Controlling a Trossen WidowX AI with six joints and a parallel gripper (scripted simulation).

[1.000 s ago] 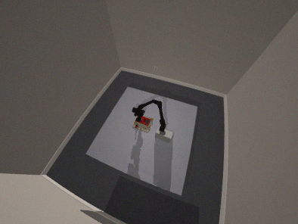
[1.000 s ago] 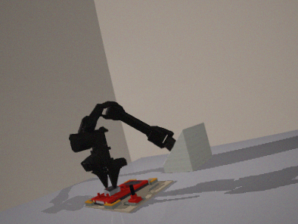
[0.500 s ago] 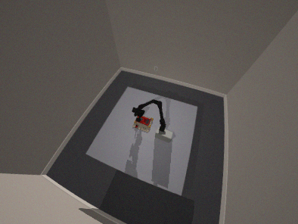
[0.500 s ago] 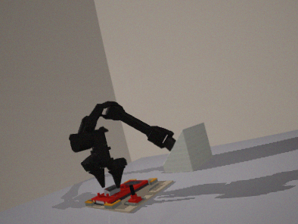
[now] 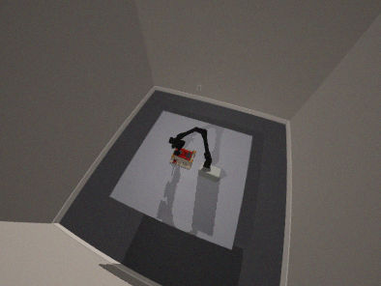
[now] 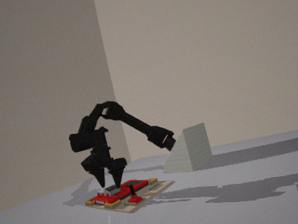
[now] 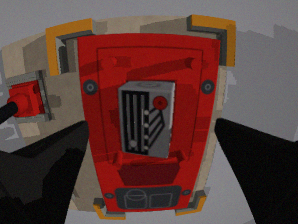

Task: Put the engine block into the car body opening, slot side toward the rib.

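My gripper tip is now 1 cm to the right of the engine block and 2 cm above it.
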